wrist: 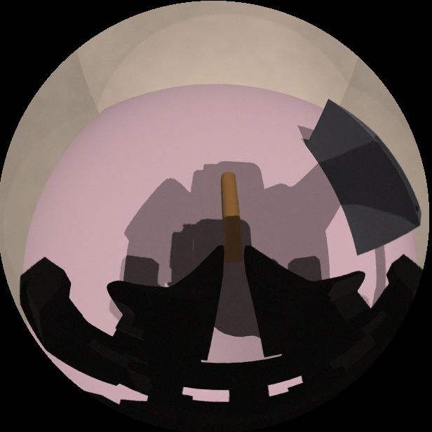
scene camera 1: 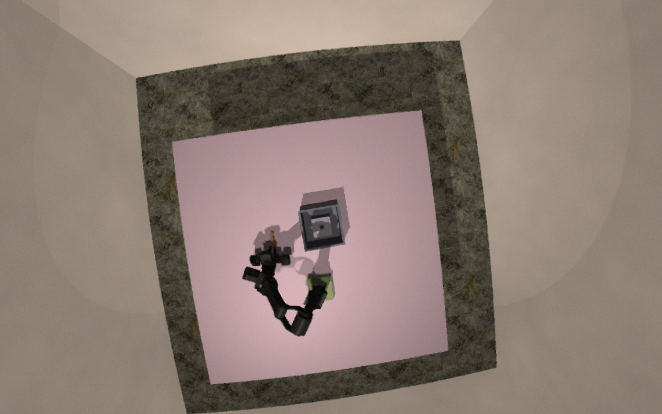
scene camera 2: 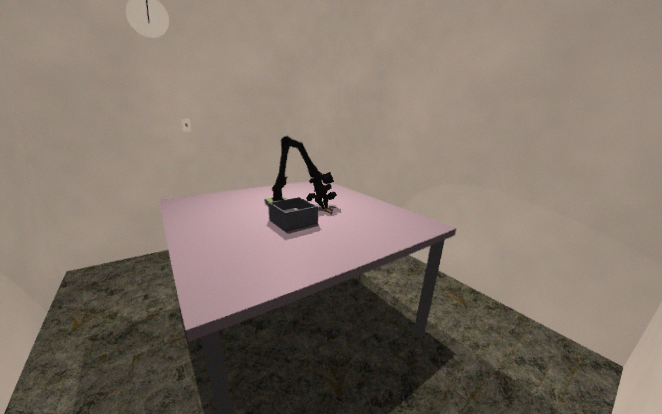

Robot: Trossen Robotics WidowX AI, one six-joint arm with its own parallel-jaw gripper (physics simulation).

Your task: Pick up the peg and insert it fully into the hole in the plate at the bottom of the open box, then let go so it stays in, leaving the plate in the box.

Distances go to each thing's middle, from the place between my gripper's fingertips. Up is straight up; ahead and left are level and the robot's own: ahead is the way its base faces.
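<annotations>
A dark grey box (scene camera 1: 310,243) is 25 cm to the right of my hand, 9 cm ahead of it and 4 cm above it. Then there is the orange-brown peg (wrist: 233,252), with my hand 3 cm short of it. Going by their middles, the peg is the nearest to my hand of the things named here.
</annotations>
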